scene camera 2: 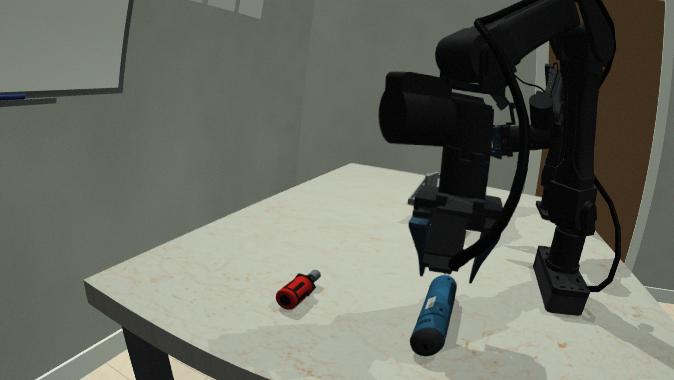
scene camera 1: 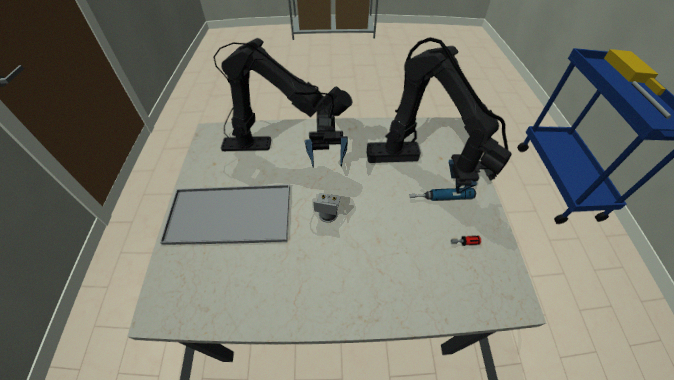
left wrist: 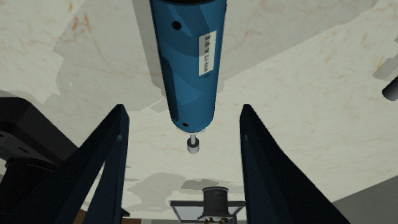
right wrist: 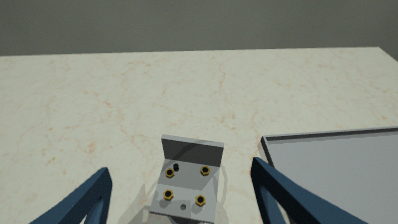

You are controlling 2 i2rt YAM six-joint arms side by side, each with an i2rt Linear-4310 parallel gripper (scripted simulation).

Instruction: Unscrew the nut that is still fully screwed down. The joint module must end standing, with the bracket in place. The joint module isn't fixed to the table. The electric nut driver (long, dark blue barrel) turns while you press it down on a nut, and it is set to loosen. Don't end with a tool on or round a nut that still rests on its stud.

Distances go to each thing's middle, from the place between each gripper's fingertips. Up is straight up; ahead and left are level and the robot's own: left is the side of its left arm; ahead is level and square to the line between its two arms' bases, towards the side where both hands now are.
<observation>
Now: the joint module [left wrist: 215, 197] 160 mm below my right hand, 50 mm ahead of it and 10 mm to the left of it. From my right hand the other things lie so: red-handled hand driver [scene camera 2: 288, 297]: 460 mm to the left, 180 mm below, 120 mm ahead; shallow grey tray [scene camera 1: 244, 214]: 340 mm to the right, 190 mm below, 90 mm ahead.
I see the red-handled hand driver 180 mm ahead of my left hand [scene camera 2: 446, 278], 60 mm below it and 30 mm to the left of it. Round my left hand: joint module: 420 mm to the right, 120 mm ahead, 40 mm below; then shallow grey tray: 760 mm to the right, 160 mm ahead, 70 mm below.
</observation>
